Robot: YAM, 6 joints.
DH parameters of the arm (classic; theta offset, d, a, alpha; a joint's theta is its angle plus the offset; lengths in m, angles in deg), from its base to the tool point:
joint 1: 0 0.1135 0.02 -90
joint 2: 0 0 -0.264 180
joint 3: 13.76 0 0.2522 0
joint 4: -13.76 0 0.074 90
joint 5: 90 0 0 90
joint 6: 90 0.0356 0 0
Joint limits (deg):
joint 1: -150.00..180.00
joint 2: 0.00..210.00
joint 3: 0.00..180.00
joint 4: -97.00..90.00
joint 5: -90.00..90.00
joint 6: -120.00..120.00
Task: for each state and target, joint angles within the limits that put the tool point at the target. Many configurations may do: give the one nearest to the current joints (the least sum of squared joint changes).
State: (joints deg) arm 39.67 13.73 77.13 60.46 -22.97 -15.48
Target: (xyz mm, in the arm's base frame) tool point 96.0 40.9 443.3
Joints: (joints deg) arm 17.55 36.07 41.77 50.94 -16.38 -15.48
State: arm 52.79 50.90 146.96 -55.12 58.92 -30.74
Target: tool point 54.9 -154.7 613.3
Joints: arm 98.35 50.74 146.24 -55.89 63.51 -30.74
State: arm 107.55 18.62 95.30 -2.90 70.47 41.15
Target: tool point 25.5 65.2 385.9
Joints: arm 97.74 23.88 48.09 -17.15 73.03 41.15
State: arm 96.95 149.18 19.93 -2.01 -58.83 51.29
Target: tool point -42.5 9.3 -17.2
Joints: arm 118.50 153.70 11.73 -3.61 -67.60 51.29
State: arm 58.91 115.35 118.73 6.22 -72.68 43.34
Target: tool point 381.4 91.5 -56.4
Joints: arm 8.58 149.80 75.96 -4.85 -70.67 43.34
